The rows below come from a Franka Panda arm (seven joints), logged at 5 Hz.
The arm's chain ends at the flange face. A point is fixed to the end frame.
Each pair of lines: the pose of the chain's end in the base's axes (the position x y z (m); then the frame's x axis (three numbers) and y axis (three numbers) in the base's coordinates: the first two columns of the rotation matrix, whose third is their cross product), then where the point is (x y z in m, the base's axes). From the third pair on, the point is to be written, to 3 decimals.
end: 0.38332 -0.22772 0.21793 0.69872 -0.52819 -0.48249 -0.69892 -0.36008 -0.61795
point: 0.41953 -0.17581 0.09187
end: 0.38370 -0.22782 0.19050 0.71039 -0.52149 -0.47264 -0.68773 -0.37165 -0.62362
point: 0.42059 -0.17602 0.06459
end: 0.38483 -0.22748 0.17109 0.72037 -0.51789 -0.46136 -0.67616 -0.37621 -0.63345
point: 0.423 -0.176 0.046
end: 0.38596 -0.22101 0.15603 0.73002 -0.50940 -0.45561 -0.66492 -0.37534 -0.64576
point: 0.426 -0.168 0.032
